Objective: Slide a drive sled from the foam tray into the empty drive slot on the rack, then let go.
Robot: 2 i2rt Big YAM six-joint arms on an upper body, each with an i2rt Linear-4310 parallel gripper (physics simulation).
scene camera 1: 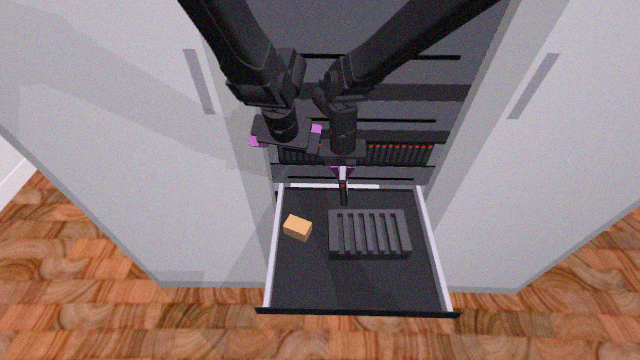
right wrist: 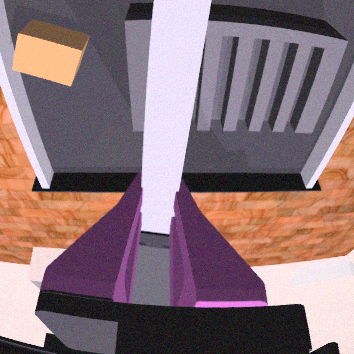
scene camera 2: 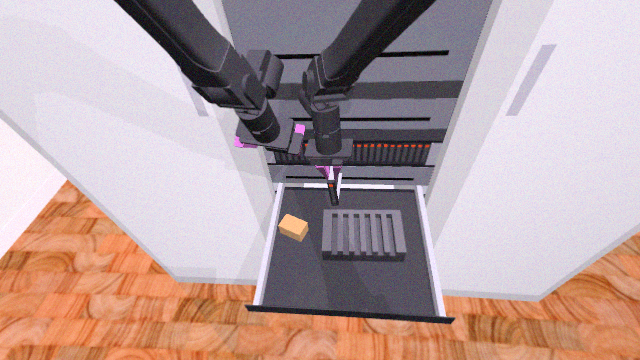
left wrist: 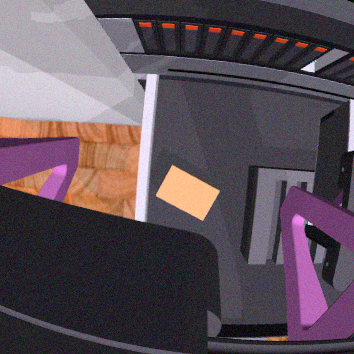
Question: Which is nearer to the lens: the drive sled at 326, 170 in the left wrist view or the orange box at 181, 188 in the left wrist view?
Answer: The drive sled.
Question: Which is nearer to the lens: the drive sled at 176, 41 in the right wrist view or the grey foam tray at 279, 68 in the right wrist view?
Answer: The drive sled.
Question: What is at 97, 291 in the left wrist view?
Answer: My left gripper.
